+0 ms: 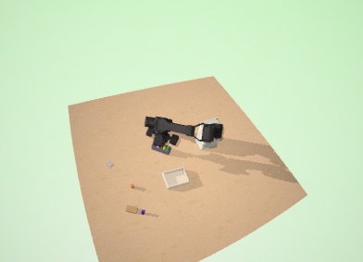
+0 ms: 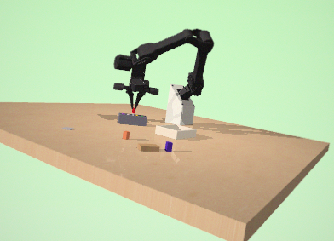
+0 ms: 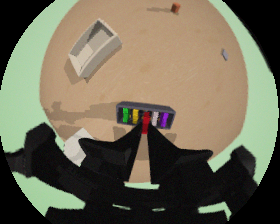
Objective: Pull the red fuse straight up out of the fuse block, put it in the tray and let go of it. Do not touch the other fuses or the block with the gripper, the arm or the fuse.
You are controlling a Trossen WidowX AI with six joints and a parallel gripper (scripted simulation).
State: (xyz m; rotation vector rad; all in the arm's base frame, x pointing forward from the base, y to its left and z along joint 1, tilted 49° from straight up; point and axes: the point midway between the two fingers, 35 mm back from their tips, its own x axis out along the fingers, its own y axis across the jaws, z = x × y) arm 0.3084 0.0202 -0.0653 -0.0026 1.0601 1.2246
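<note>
Now: the white tray 220 mm to the left of my gripper tip, 60 mm below it and 10 mm behind it. Also, from my gripper tip: red fuse 10 mm below; small orange cube 240 mm ahead, 200 mm to the left, 50 mm below; small grey plate 340 mm ahead, 60 mm below, 10 mm to the left.
</note>
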